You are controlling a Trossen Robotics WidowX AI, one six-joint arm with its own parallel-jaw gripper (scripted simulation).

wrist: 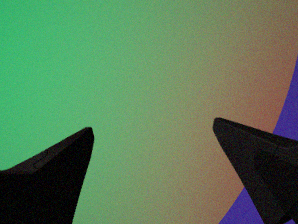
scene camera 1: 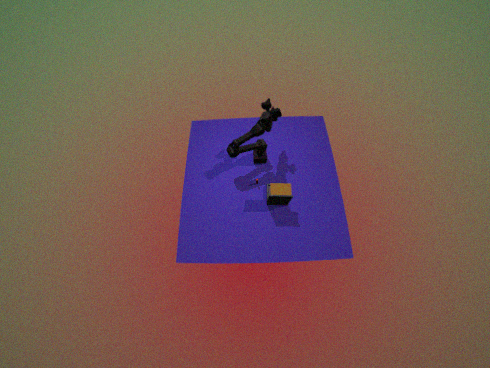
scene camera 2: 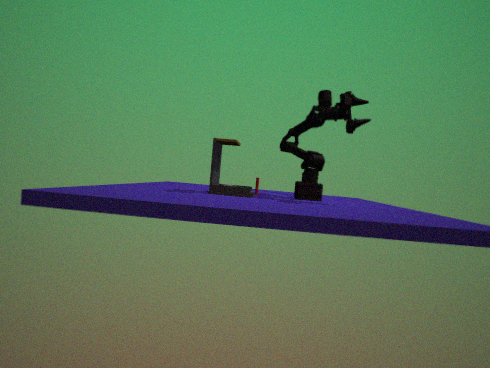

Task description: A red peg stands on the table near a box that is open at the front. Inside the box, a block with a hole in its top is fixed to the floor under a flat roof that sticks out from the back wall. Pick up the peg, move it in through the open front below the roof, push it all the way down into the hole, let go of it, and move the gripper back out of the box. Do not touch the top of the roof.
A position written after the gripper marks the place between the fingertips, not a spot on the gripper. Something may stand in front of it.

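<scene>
Open and holding nothing, the gripper (scene camera 2: 369, 110) is visible here, and the wrist view likewise shows the gripper (wrist: 155, 128).
</scene>
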